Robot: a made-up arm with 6 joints. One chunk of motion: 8 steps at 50 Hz.
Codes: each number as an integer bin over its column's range. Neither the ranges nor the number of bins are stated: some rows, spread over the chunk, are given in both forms.
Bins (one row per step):
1: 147 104 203 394 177 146
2: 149 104 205 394 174 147
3: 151 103 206 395 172 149
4: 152 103 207 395 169 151
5: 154 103 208 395 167 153
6: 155 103 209 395 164 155
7: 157 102 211 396 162 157
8: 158 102 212 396 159 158
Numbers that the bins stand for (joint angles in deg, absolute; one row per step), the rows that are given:
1: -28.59 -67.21 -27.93 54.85 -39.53 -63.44
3: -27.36 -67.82 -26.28 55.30 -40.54 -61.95
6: -26.12 -67.82 -24.64 55.30 -42.14 -58.98
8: -25.20 -68.42 -22.99 55.75 -43.14 -57.49
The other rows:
2: -27.97 -67.21 -26.83 54.85 -40.13 -62.94
4: -27.05 -67.82 -25.73 55.30 -41.14 -60.96
5: -26.43 -67.82 -25.18 55.30 -41.54 -59.97
7: -25.51 -68.42 -23.54 55.75 -42.54 -57.99

